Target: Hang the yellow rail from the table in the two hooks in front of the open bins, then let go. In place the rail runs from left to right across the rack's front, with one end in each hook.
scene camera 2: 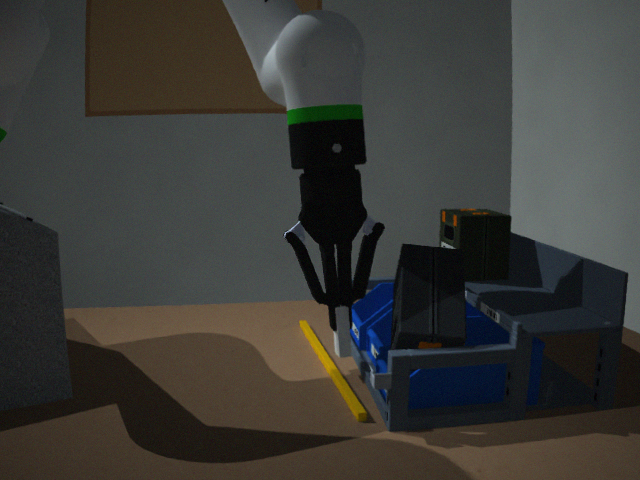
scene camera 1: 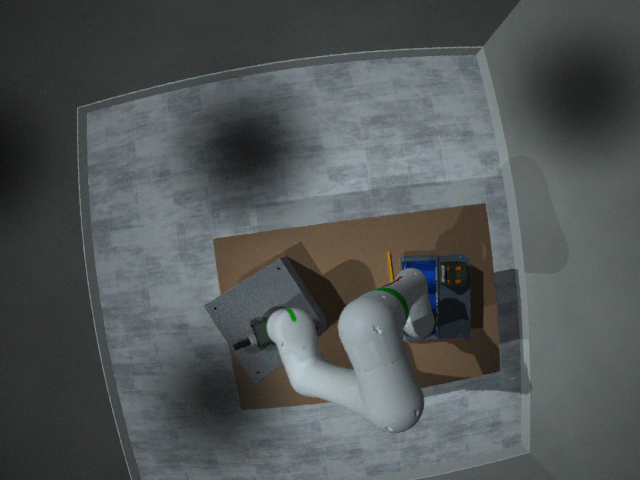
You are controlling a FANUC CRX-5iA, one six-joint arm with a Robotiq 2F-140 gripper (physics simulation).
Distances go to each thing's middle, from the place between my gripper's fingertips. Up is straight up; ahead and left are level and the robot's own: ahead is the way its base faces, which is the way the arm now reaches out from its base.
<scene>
Now: the yellow rail (scene camera 2: 357, 409) 10 mm behind my hand, 50 mm to the left of it and 20 mm below it. Also, from my hand: dark box (scene camera 2: 429, 311) 60 mm ahead, 100 mm to the right, 80 mm above.
</scene>
